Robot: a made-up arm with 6 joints.
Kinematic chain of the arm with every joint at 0, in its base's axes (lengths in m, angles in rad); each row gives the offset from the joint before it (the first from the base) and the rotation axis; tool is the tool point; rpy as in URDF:
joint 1: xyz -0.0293 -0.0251 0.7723 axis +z
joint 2: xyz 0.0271 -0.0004 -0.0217 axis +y
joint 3: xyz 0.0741 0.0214 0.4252 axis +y
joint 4: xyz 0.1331 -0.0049 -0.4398 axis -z
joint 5: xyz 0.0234 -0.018 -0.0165 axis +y
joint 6: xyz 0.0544 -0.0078 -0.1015 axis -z
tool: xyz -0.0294 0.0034 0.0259 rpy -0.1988 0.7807 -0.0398
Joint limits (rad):
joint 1: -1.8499..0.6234
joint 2: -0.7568..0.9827
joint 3: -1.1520..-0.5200
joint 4: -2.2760..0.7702
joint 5: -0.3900..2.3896
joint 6: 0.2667..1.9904
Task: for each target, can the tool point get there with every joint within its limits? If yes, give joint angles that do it. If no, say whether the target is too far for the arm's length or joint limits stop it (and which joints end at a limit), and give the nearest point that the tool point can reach.
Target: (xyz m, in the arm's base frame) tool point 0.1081 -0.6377 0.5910
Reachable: yes | joints -1.3909 0.5751 -0.8983 -0.6287 0.7621 1.4709
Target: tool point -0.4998 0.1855 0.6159
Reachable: no: joint limits stop it (at a limit: joint 1, joint 2, joint 3, joint 6) | nearest point -0.1520 -0.2911 0.4744 | short by 0.607 m
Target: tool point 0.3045 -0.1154 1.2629
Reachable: yes | joints -0.1315 -0.5220 -0.9923 -1.5609 2.0463 0.9238
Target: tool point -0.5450 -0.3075 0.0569
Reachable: no: joint limits stop it (at a limit: joint 1, joint 2, joint 4, joint 6) | nearest point -0.1967 -0.4104 0.3629 | short by 0.475 m
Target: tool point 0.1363 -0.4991 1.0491
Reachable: yes | joints -1.1603 -0.2093 -0.8318 -1.5085 1.6031 0.7694
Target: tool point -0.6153 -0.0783 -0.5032
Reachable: no: too far | nearest point -0.1637 -0.3506 0.3548 | short by 1.007 m
